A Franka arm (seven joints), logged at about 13 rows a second.
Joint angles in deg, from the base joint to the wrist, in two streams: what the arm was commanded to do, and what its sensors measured. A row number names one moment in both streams.
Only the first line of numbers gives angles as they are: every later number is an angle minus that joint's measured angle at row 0.
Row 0, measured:
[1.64, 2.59, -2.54, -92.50, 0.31, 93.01, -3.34]
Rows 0 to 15, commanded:
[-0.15, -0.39, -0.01, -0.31, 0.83, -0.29, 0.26]
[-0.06, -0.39, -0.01, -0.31, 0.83, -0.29, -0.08]
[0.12, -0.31, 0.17, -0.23, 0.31, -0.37, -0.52]
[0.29, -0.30, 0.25, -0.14, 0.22, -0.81, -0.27]
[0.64, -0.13, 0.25, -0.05, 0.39, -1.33, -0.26]
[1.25, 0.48, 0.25, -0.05, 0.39, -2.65, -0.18]
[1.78, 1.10, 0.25, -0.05, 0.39, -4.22, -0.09]
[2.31, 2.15, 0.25, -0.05, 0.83, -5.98, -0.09]
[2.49, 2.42, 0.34, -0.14, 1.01, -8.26, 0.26]
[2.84, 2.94, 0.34, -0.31, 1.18, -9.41, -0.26]
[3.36, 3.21, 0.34, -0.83, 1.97, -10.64, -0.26]
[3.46, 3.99, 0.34, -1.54, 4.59, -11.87, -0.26]
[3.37, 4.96, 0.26, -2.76, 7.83, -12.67, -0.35]
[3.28, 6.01, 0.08, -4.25, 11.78, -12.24, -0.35]
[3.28, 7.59, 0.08, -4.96, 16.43, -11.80, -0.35]
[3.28, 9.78, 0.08, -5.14, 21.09, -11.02, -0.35]
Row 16, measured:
[3.30, 7.20, 0.30, -4.35, 14.95, -11.67, 0.00]
